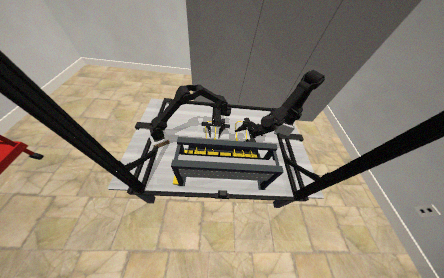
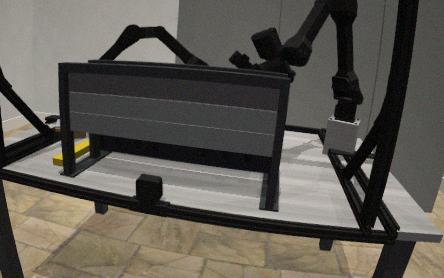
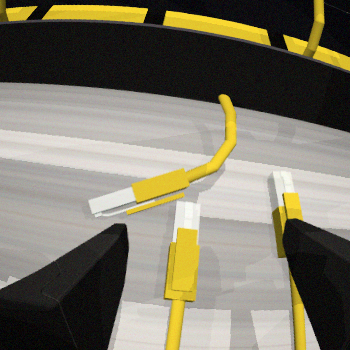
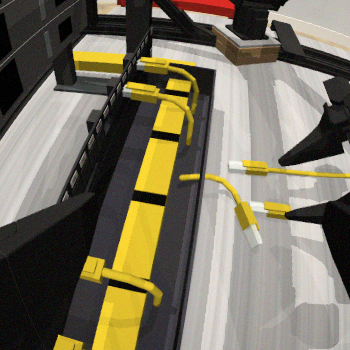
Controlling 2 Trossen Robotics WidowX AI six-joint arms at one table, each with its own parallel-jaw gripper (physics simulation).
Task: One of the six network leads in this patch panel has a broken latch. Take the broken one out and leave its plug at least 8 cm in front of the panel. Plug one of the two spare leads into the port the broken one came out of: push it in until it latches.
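Frame: origin at the left arm's base, x ahead, y left, z up, level; millimetres.
Where they show: left gripper, fingertip midpoint: (image 1: 214, 137) (image 3: 207, 233) (image 4: 282, 188); right gripper, fingertip midpoint: (image 1: 236, 137) (image 4: 216, 210); left arm's base, link origin: (image 1: 158, 136) (image 4: 246, 32); right arm's base, link origin: (image 1: 288, 121) (image 2: 344, 119).
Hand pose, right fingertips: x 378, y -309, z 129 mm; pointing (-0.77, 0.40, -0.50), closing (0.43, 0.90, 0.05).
Each offset is from my right fingertips to the centre of the thing. "spot": to the spot under its first point.
The pulled lead {spot: dz -157, dx -55, dy +102 mm} (image 3: 157, 185) (image 4: 247, 217) lies on its side on the table in front of the cable tray, its white tip free. Two spare leads lie beside it, pointing at the panel: one {spot: dz -160, dx -50, dy +138 mm} (image 3: 184, 260) (image 4: 276, 209) sits between my left gripper's fingers without touching them, the other {dz -166, dx -114, dy +141 mm} (image 3: 288, 208) (image 4: 255, 167) is by one finger. My left gripper (image 1: 215, 135) (image 3: 207, 233) is open and empty, pointing down just above the table. My right gripper (image 1: 245, 125) (image 2: 237, 58) is open and empty, hovering to the side. Several leads {spot: dz -83, dx -222, dy +61 mm} (image 4: 153, 66) {spot: dz -83, dx -179, dy +34 mm} (image 4: 142, 92) {spot: dz -78, dx -24, dy -52 mm} (image 4: 92, 269) stay plugged in the patch panel (image 4: 90, 139).
A black tray with a yellow strip {spot: dz -132, dx -128, dy +31 mm} (image 4: 156, 163) (image 3: 97, 13) runs along the panel's front. The grey rack {dz -42, dx -111, dy -66 mm} (image 1: 226, 168) (image 2: 179, 110) stands across the table. A black frame (image 1: 221, 194) rims the table. The arm bases (image 2: 340, 136) (image 4: 248, 48) stand at the sides.
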